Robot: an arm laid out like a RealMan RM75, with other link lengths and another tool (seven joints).
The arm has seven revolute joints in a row. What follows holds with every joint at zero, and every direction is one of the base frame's. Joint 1 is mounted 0.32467 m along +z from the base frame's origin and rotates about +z. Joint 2 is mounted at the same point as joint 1 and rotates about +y. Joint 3 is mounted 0.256 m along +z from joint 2 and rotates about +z. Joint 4 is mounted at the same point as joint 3 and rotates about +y. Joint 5 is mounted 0.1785 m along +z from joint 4 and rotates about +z. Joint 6 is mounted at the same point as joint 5 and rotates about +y. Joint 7 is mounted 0.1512 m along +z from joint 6 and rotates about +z. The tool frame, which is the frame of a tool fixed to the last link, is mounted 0.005 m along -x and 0.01 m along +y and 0.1 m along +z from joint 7; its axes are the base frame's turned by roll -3.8, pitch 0 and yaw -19.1 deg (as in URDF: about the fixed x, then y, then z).
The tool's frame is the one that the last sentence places.
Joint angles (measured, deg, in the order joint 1, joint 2, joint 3, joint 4, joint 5, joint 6, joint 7), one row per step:
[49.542 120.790 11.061 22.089 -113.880 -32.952 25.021]
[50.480 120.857 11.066 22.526 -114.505 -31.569 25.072]
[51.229 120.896 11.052 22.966 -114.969 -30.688 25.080]
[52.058 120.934 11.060 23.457 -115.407 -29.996 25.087]
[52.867 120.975 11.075 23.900 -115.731 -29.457 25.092]
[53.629 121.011 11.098 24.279 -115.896 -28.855 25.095]
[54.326 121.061 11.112 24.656 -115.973 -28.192 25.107]
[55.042 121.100 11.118 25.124 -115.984 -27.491 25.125]
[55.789 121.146 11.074 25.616 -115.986 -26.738 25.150]
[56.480 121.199 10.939 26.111 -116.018 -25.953 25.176]
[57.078 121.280 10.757 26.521 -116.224 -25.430 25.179]
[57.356 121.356 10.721 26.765 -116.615 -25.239 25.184]
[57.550 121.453 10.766 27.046 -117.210 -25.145 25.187]
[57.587 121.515 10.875 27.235 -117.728 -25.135 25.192]
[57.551 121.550 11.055 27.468 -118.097 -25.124 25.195]
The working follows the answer.
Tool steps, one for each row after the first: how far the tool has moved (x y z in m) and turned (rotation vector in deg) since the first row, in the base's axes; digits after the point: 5 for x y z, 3 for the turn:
[-0.00413 -0.00143 -0.00498 -0.990 -0.950 0.635]
[-0.00855 -0.00282 -0.00868 -1.737 -1.523 1.306]
[-0.01452 -0.00415 -0.01207 -2.428 -1.908 2.156]
[-0.02066 -0.00518 -0.01489 -2.998 -2.158 2.981]
[-0.02578 -0.00581 -0.01731 -3.482 -2.423 3.582]
[-0.03014 -0.00660 -0.01981 -3.972 -2.688 4.013]
[-0.03477 -0.00769 -0.02245 -4.514 -2.904 4.410]
[-0.03941 -0.00911 -0.02536 -5.115 -3.178 4.829]
[-0.04330 -0.01113 -0.02857 -5.783 -3.560 5.248]
[-0.04724 -0.01358 -0.03162 -6.399 -3.924 5.895]
[-0.04986 -0.01562 -0.03357 -6.782 -4.118 6.456]
[-0.05277 -0.01825 -0.03566 -7.188 -4.247 7.129]
[-0.05449 -0.02010 -0.03691 -7.434 -4.291 7.576]
[-0.05590 -0.02162 -0.03777 -7.626 -4.188 7.803]

Tool pose at each row, in the base's axes (x y z in m, rotation vector in deg; rounded; the steps above come from the unrounded poses):
[0.14324 0.42330 -0.12749 -139.507 23.592 26.349]
[0.13911 0.42188 -0.13248 -140.783 22.742 25.342]
[0.13469 0.42048 -0.13617 -141.781 21.924 24.837]
[0.12872 0.41915 -0.13956 -142.750 20.944 24.644]
[0.12258 0.41812 -0.14238 -143.573 20.009 24.620]
[0.11746 0.41750 -0.14480 -144.246 19.307 24.489]
[0.11310 0.41670 -0.14730 -144.874 18.813 24.283]
[0.10847 0.41562 -0.14994 -145.536 18.396 24.116]
[0.10383 0.41419 -0.15285 -146.266 17.941 23.878]
[0.09994 0.41218 -0.15606 -147.070 17.456 23.491]
[0.09600 0.40972 -0.15911 -147.883 16.675 23.228]
[0.09338 0.40768 -0.16106 -148.425 16.002 23.172]
[0.09047 0.40506 -0.16315 -149.011 15.220 23.244]
[0.08875 0.40320 -0.16440 -149.372 14.711 23.347]
[0.08734 0.40168 -0.16527 -149.608 14.526 23.552]

